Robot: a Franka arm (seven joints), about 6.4 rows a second.
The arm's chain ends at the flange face. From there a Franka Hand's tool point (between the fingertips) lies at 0.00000 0.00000 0.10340 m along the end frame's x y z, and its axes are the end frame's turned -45 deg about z.
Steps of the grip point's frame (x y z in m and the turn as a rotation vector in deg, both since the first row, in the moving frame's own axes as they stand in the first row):
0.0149, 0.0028, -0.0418, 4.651, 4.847, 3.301
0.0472, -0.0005, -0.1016, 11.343, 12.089, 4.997
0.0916, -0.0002, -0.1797, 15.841, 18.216, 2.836
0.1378, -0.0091, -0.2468, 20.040, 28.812, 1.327
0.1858, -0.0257, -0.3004, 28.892, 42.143, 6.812
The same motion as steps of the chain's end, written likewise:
0.0119, 0.0035, -0.0411, 6.716, 0.139, 3.301
0.0308, -0.0043, -0.0973, 16.569, 0.528, 4.997
0.0606, -0.0228, -0.1707, 24.082, 1.679, 2.836
0.0798, -0.0455, -0.2280, 34.544, 6.203, 1.327
0.0935, -0.0716, -0.2620, 50.229, 9.370, 6.812

